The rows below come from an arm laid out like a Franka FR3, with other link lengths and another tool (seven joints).
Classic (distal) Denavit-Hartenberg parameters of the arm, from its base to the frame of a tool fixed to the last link. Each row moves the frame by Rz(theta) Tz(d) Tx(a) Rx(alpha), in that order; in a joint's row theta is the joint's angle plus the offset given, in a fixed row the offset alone. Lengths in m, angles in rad.
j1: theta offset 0, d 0.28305, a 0, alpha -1.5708
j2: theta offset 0, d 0, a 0, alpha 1.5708
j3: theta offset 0, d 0.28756, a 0.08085, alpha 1.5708
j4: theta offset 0, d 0, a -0.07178, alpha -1.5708
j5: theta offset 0, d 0.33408, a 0, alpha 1.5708
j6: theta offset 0, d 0, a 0.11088, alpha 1.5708
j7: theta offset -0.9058, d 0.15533, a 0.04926, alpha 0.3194
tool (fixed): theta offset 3.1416, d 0.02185, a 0, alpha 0
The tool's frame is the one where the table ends.
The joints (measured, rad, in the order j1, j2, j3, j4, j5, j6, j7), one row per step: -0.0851, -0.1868, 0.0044, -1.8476, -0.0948, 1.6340, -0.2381; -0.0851, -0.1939, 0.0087, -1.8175, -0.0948, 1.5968, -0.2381; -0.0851, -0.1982, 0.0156, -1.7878, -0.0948, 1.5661, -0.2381; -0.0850, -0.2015, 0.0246, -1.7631, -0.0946, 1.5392, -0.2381; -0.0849, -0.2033, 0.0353, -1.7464, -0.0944, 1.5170, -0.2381; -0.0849, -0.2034, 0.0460, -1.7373, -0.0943, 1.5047, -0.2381; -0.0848, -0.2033, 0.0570, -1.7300, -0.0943, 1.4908, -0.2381
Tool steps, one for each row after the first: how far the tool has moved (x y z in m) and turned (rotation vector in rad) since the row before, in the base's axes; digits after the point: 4 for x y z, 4 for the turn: -0.0037, 0.0020, 0.0127, -0.0011, -0.0001, 0.0007; -0.0026, 0.0033, 0.0119, -0.0017, -0.0033, 0.0039; -0.0026, 0.0045, 0.0095, -0.0017, -0.0011, 0.0064; -0.0026, 0.0054, 0.0057, -0.0018, 0.0038, 0.0085; -0.0014, 0.0054, 0.0026, -0.0019, 0.0032, 0.0093; -0.0019, 0.0055, 0.0015, -0.0019, 0.0068, 0.0095
